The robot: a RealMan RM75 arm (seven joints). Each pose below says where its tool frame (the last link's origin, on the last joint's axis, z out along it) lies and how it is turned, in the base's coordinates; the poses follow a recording.
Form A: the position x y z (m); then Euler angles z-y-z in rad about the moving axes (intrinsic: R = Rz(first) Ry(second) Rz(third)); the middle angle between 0 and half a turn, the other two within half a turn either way.
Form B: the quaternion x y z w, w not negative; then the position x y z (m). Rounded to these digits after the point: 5 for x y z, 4 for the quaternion.
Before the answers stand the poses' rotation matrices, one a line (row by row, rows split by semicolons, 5 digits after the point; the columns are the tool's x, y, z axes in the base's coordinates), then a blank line. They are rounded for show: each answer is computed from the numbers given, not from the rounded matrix.
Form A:
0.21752 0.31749 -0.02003 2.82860 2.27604 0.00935
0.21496 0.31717 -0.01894 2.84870 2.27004 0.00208
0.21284 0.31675 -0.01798 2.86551 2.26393 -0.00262
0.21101 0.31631 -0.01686 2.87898 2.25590 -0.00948
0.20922 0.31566 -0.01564 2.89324 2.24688 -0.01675
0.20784 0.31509 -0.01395 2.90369 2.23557 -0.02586
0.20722 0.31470 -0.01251 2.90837 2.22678 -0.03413
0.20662 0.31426 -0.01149 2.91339 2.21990 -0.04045
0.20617 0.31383 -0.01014 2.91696 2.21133 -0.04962
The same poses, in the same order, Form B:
0.61382 -0.31366 -0.72446; -0.20848 -0.94951 0.23446; -0.76142 0.00712 -0.64822
0.61563 -0.29000 -0.73274; -0.18782 -0.95702 0.22097; -0.76533 0.00159 -0.64364
0.61547 -0.27098 -0.74012; -0.17165 -0.96258 0.20969; -0.76924 -0.00202 -0.63895
0.61349 -0.25380 -0.74780; -0.15510 -0.96723 0.20103; -0.77432 -0.00734 -0.63275
0.61058 -0.23561 -0.75610; -0.13756 -0.97176 0.19174; -0.77992 -0.01306 -0.62574
0.60540 -0.22008 -0.76489; -0.12020 -0.97527 0.18548; -0.78679 -0.02035 -0.61688
0.60097 -0.21073 -0.77099; -0.10768 -0.97717 0.18315; -0.79199 -0.02704 -0.60994
0.59747 -0.20223 -0.77597; -0.09725 -0.97881 0.18022; -0.79597 -0.03221 -0.60447
0.59294 -0.19358 -0.78163; -0.08460 -0.98028 0.17859; -0.80079 -0.03977 -0.59762

-0.8960 0.1457 0.4146 0.0634 0.21752 0.31749 -0.02003
-0.8967 0.1332 0.4177 0.0612 0.21496 0.31717 -0.01894
-0.8968 0.1234 0.4208 0.0590 0.21284 0.31675 -0.01798
-0.8963 0.1141 0.4246 0.0581 0.21101 0.31631 -0.01686
-0.8956 0.1042 0.4288 0.0572 0.20922 0.31566 -0.01564
-0.8941 0.0951 0.4339 0.0576 0.20784 0.31509 -0.01395
-0.8928 0.0892 0.4377 0.0589 0.20722 0.31470 -0.01251
-0.8917 0.0840 0.4407 0.0596 0.20662 0.31426 -0.01149
-0.8903 0.0781 0.4443 0.0613 0.20617 0.31383 -0.01014

